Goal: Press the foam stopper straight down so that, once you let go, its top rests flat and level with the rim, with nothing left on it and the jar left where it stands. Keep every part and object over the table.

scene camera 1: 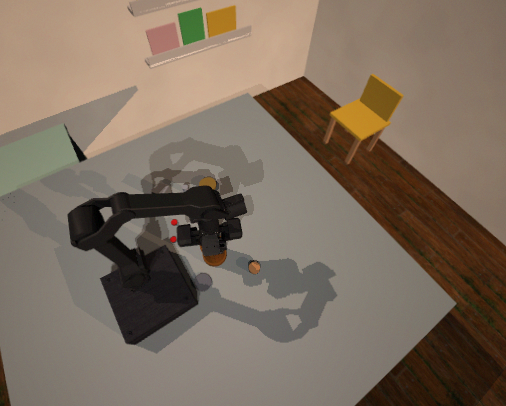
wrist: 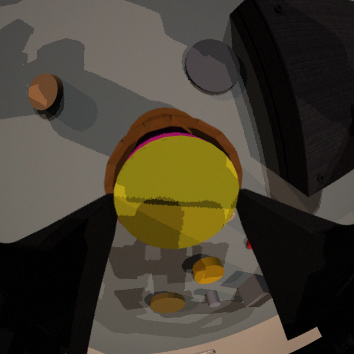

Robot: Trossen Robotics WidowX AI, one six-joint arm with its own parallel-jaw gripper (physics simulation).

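Observation:
The foam stopper (wrist: 175,170) has a round yellow top and a strip of magenta side. It stands above the rim of the orange-brown jar (wrist: 165,119) (scene camera 1: 215,259), and its top covers much of the mouth in the wrist view. A shadow crosses the top. My gripper (wrist: 177,199) (scene camera 1: 213,245) is right over the jar, its fingertips against the left and right edges of the stopper, partly shut on it. The stopper's lower part and the near side of the rim are hidden. The arm hides the stopper in the scene view.
A small orange-brown cylinder (scene camera 1: 254,267) (wrist: 44,92) stands beside the jar. A grey disc (scene camera 1: 203,281) (wrist: 212,66) lies between the jar and the black base (scene camera 1: 150,300). Two red balls (scene camera 1: 174,222) (scene camera 1: 173,239), an amber disc (wrist: 208,270) and a grey block (wrist: 252,291) are on the far side.

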